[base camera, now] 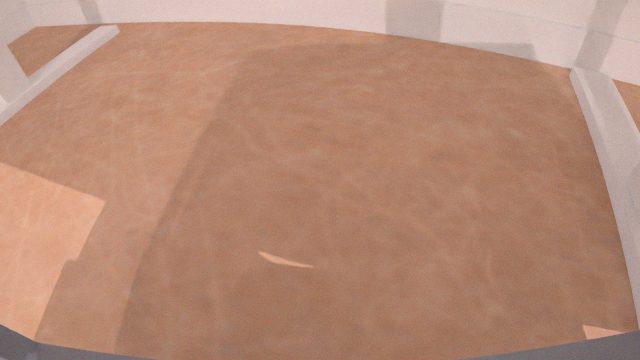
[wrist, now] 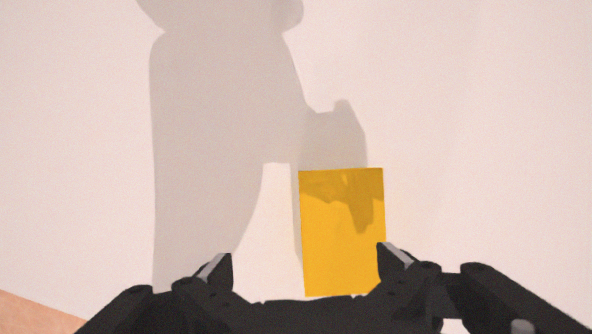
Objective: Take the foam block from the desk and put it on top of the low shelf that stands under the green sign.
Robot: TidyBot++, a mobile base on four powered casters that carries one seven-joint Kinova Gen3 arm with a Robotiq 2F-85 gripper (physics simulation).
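Places are measured from the arm's base along level axes (x back, y right, z up), in millimetres.
Pixels of known places: gripper, fingertip midpoint: (wrist: pixel 304 264).
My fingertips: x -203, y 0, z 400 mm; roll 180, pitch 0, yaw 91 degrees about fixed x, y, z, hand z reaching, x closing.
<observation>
Behind a point stands the place of what it marks.
The foam block (wrist: pixel 340 225) @[x -217, y 27, z 368 mm] is a yellow-orange rectangular block on the pale desk top (wrist: pixel 475 125) @[x -290, y 163, z 323 mm] in the wrist view, right of the middle and low. My gripper (wrist: pixel 304 264) @[x -203, y 0, z 400 mm] is open, with its two black fingers at the bottom of the wrist view. The block shows between the fingertips, closer to the right finger, which overlaps its lower right edge. Its lower end reaches the gripper's body in the picture. How high the fingers stand over the desk is hard to tell. The low shelf and the green sign do not show in either view.
The arm's shadow falls across the desk and the block's upper part. Brown floor (wrist: pixel 35 315) @[x 278, y -1067, z -397 mm] shows past the desk's edge at the lower left. In the base camera view, white foot bars (base camera: pixel 65 67) @[x -827, y -680, z -384 mm] (base camera: pixel 607 145) stand at left and right on the brown floor (base camera: pixel 350 175) @[x -415, y 25, z -397 mm], with a white wall (base camera: pixel 300 12) @[x -904, y -60, z -363 mm] behind.
</observation>
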